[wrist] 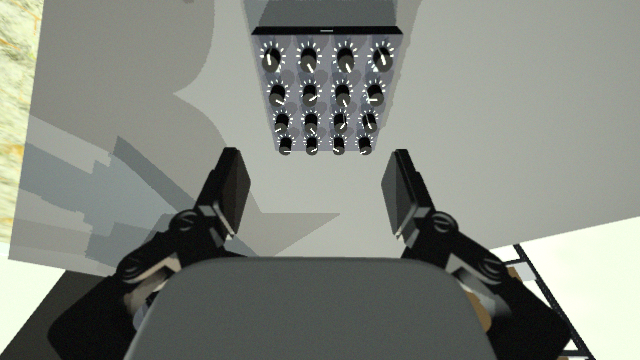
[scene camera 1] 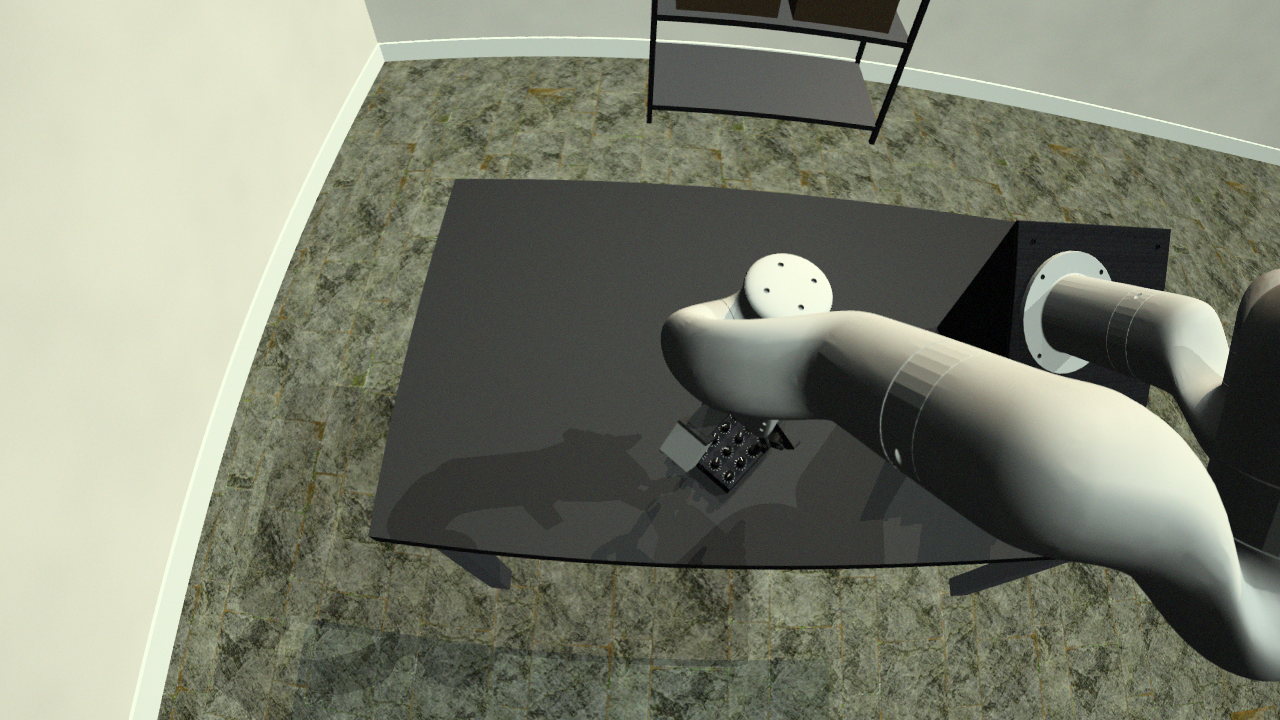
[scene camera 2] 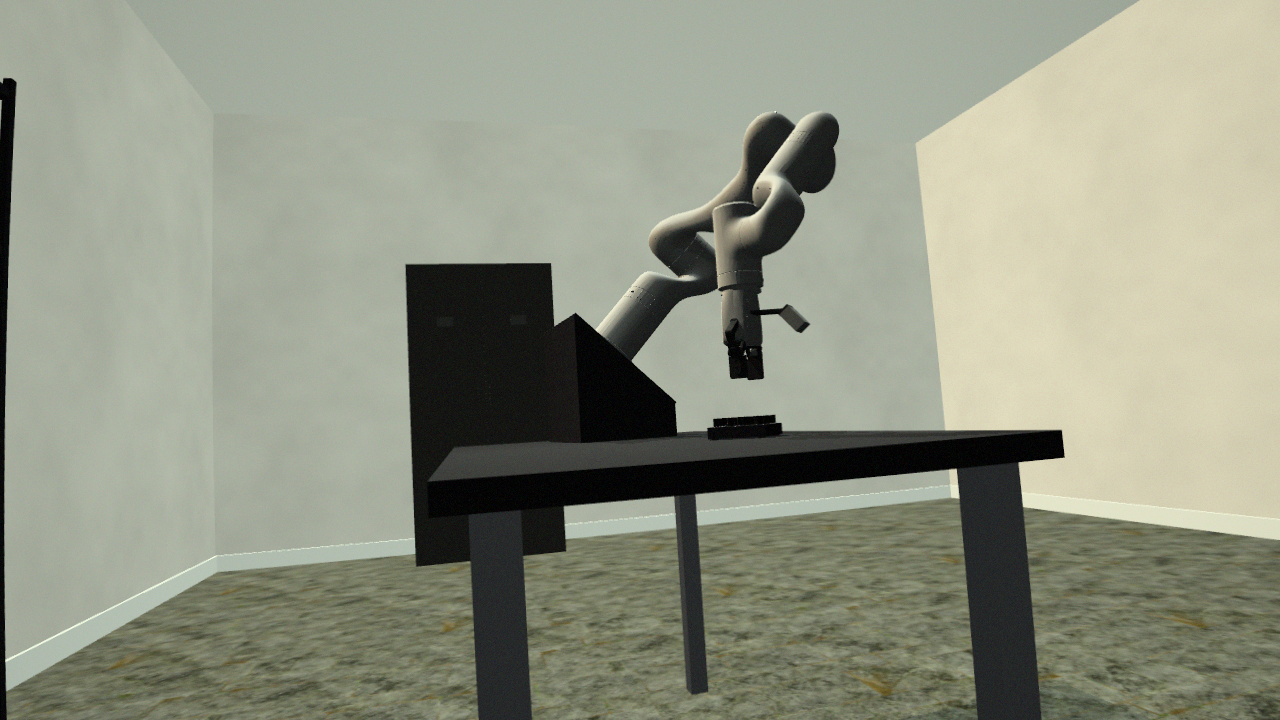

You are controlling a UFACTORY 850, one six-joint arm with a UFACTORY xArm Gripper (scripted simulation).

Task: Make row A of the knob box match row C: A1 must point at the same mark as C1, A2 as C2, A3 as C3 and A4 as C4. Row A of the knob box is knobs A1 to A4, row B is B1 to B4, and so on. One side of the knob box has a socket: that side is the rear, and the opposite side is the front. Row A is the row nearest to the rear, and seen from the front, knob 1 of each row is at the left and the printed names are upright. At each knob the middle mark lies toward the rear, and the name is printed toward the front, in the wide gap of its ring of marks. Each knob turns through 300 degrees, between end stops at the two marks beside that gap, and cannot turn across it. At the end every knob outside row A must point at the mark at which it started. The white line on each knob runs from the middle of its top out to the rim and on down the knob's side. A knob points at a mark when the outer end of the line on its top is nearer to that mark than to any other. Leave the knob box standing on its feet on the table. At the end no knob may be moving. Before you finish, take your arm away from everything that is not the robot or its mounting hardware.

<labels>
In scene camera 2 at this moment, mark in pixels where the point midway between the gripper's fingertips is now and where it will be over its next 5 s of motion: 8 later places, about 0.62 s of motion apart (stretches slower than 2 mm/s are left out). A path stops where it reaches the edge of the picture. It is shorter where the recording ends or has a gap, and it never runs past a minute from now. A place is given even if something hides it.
My gripper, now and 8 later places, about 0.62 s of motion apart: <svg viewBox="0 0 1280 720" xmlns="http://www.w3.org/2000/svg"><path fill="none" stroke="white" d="M747 379L736 379L721 381L720 381L736 381L756 383L769 386L769 390L770 398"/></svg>
</labels>
